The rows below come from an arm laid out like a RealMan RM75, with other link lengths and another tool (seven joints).
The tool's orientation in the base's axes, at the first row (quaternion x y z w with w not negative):
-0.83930 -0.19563 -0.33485 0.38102
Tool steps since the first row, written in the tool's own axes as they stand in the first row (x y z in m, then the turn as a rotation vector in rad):
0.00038 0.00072 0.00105 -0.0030 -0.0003 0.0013
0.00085 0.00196 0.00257 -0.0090 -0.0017 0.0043
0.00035 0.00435 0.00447 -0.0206 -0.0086 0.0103
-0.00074 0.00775 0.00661 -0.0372 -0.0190 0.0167
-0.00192 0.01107 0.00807 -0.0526 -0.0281 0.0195
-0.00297 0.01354 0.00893 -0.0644 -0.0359 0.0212
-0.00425 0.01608 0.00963 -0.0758 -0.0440 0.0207
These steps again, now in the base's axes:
0.00112 0.00038 -0.00061 -0.0017 0.0010 -0.0026
0.00280 0.00080 -0.00164 -0.0055 0.0037 -0.0076
0.00463 0.00072 -0.00413 -0.0152 0.0119 -0.0153
0.00674 0.00013 -0.00768 -0.0302 0.0222 -0.0249
0.00845 -0.00093 -0.01091 -0.0451 0.0290 -0.0326
0.00951 -0.00191 -0.01333 -0.0572 0.0343 -0.0378
0.01039 -0.00307 -0.01587 -0.0701 0.0383 -0.0416

